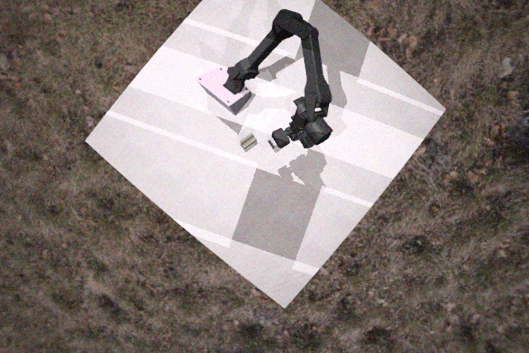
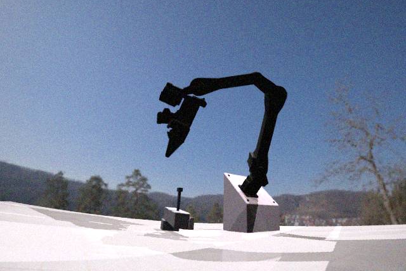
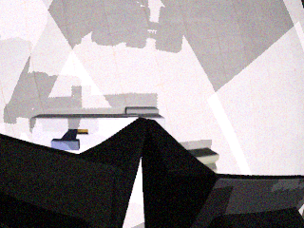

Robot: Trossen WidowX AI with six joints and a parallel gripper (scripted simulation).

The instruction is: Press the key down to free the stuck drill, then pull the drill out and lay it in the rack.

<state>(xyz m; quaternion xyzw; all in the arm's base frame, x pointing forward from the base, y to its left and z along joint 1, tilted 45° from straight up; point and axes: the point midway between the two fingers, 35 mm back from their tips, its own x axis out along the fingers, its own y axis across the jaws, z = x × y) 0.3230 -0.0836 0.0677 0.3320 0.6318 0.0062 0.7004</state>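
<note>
The dark key is 13 cm below my gripper tip, 6 cm to the left of it and 2 cm behind it. Also, from my gripper tip: grey-beige block 19 cm below, 15 cm behind, 11 cm to the right; drill 17 cm below, 4 cm behind, 1 cm to the left.
</note>
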